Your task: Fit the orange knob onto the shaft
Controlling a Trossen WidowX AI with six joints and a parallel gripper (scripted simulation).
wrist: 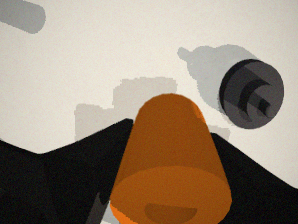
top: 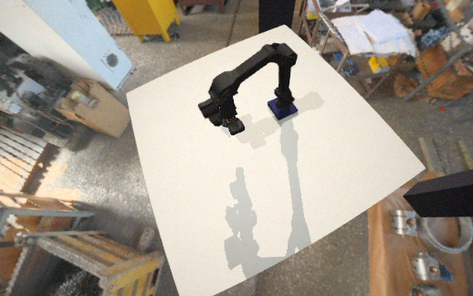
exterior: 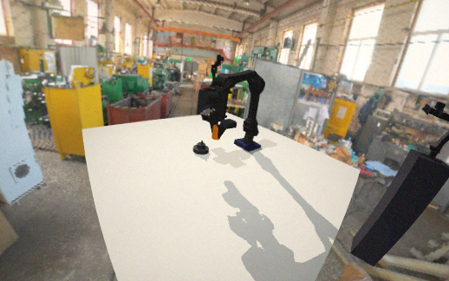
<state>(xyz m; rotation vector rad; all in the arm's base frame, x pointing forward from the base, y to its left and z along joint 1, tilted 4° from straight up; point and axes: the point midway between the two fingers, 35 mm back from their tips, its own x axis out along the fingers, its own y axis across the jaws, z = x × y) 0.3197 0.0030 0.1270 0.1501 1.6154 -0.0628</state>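
Right now my gripper tip is 1 cm past the pedestal, 10 cm to the left of it and 10 cm above it. Also, from my gripper tip: orange knob: 2 cm above.
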